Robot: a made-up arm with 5 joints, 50 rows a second.
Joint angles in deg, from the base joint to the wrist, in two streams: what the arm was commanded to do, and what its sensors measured. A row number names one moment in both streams.
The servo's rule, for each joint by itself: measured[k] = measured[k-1] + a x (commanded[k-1-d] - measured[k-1]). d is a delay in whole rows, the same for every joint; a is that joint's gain. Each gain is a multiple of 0.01, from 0.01 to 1. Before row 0 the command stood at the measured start. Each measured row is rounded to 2 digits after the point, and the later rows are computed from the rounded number. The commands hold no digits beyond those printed.
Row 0, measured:
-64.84 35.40 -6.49 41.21 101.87
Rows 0 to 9, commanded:
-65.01 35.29 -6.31 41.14 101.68
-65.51 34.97 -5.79 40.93 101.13
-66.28 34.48 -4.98 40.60 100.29
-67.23 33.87 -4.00 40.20 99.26
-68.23 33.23 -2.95 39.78 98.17
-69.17 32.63 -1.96 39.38 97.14
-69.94 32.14 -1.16 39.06 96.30
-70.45 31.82 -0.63 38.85 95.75
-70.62 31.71 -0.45 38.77 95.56
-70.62 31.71 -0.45 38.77 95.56
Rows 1 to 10, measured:
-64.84 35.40 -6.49 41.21 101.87
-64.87 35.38 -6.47 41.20 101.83
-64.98 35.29 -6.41 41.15 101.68
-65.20 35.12 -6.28 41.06 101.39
-65.55 34.86 -6.07 40.91 100.94
-66.01 34.52 -5.79 40.72 100.36
-66.55 34.12 -5.45 40.49 99.68
-67.13 33.70 -5.06 40.25 98.97
-67.69 33.31 -4.66 40.01 98.29
-68.19 32.97 -4.28 39.80 97.72
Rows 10 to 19, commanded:
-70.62 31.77 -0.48 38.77 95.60
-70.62 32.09 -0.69 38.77 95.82
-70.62 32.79 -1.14 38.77 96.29
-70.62 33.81 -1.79 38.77 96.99
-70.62 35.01 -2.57 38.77 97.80
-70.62 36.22 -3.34 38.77 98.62
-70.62 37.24 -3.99 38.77 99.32
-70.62 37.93 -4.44 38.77 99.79
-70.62 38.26 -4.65 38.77 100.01
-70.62 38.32 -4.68 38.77 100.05
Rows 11 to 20, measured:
-68.60 32.71 -3.94 39.62 97.27
-68.94 32.51 -3.63 39.48 96.92
-69.23 32.42 -3.37 39.36 96.69
-69.47 32.50 -3.17 39.26 96.61
-69.67 32.78 -3.05 39.18 96.69
-69.83 33.25 -3.01 39.11 96.92
-69.96 33.87 -3.04 39.05 97.28
-70.07 34.58 -3.13 39.00 97.71
-70.16 35.28 -3.25 38.96 98.15
-70.24 35.91 -3.38 38.93 98.54

